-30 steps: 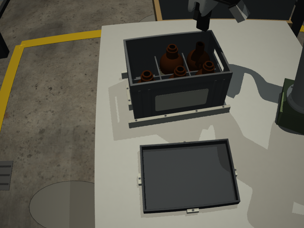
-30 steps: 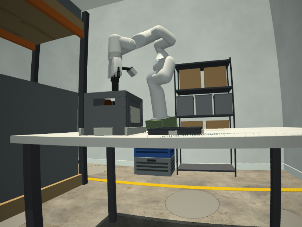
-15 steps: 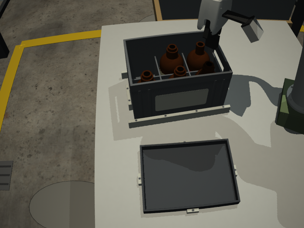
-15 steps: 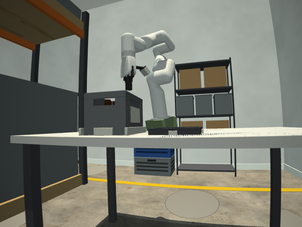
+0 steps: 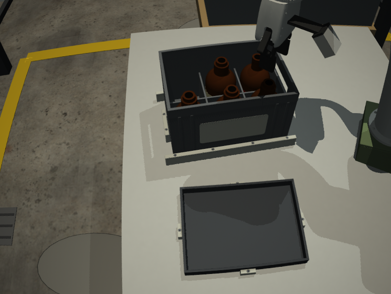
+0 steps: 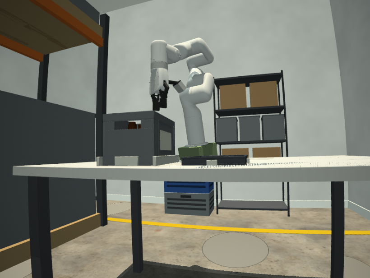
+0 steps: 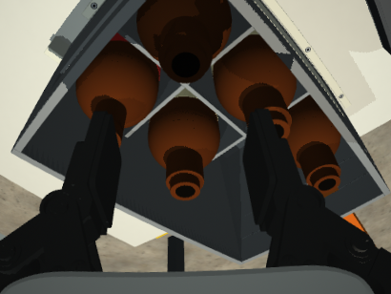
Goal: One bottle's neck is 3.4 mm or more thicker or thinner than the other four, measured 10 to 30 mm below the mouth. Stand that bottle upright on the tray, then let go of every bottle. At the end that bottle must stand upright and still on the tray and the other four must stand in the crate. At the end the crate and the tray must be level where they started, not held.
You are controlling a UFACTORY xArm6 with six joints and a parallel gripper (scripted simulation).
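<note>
Now: hand 16 cm above the glass bottle, 8 cm to the left of it and 1 cm short of it. The rest, counted from my hand: dark tray: 26 cm to the left, 23 cm below, 9 cm ahead; then dark crate: 16 cm below, 9 cm ahead, 3 cm to the right.
</note>
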